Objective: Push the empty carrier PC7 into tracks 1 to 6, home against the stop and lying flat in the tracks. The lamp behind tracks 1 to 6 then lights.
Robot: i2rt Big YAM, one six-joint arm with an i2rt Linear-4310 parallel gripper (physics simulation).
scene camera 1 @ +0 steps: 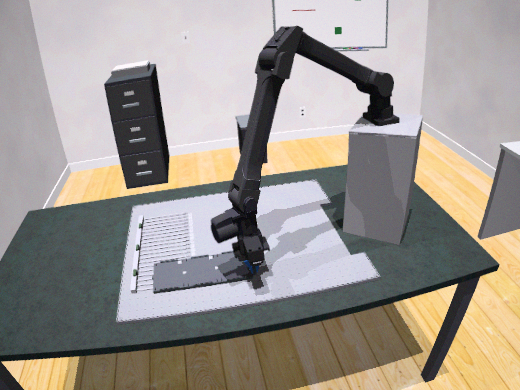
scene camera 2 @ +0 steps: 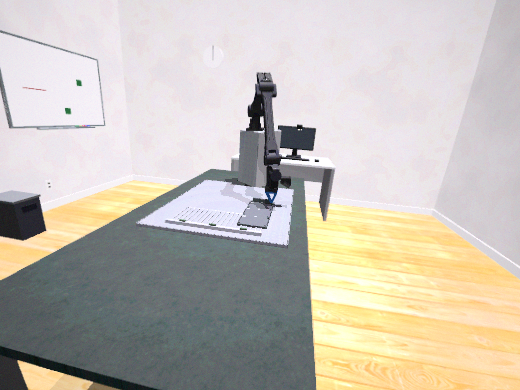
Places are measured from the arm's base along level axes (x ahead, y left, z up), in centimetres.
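Where they show: gripper, between the fingertips: (scene camera 1: 254,271) (scene camera 2: 271,202); arm's base, origin of its link: (scene camera 1: 380,119) (scene camera 2: 255,130).
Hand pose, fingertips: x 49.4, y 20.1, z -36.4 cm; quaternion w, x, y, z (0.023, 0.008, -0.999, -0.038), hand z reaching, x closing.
Each offset is from my fingertips to the top centre of the thing. "pt": to the spot under its first point. Level surfaces: height alone.
The carrier PC7 @[dx +15.7, dy -5.3, dz +1.5 cm] (scene camera 1: 200,272) (scene camera 2: 255,220) is a long dark grey plate. It lies over the outer part of the tracks nearest the table's front edge, looks nearly flat, and its leading edge is a short way from the white stop bar @[pt dx +37.6, dy -15.1, dz +0.1 cm] (scene camera 1: 136,259) (scene camera 2: 227,229). The thin white tracks @[pt dx +27.7, dy -29.0, dz -1.7 cm] (scene camera 1: 165,235) (scene camera 2: 207,216) run beside and ahead of it. The lamp @[dx +37.7, dy -7.9, dz +0.7 cm] (scene camera 1: 135,272) (scene camera 2: 243,229) at the stop in front of the carrier looks dark green, like the others. My gripper (scene camera 1: 255,271) (scene camera 2: 271,201), with blue fingers, is shut on the carrier at its trailing end; shadow hides the exact grip.
The tracks stand on a light grey board @[dz -1.5 cm] (scene camera 1: 300,277) (scene camera 2: 280,239) on the dark green table @[dz -2.8 cm] (scene camera 1: 60,250) (scene camera 2: 175,280). A grey pedestal (scene camera 1: 380,180) (scene camera 2: 251,157) bears my arm at the table's far right in scene camera 1.
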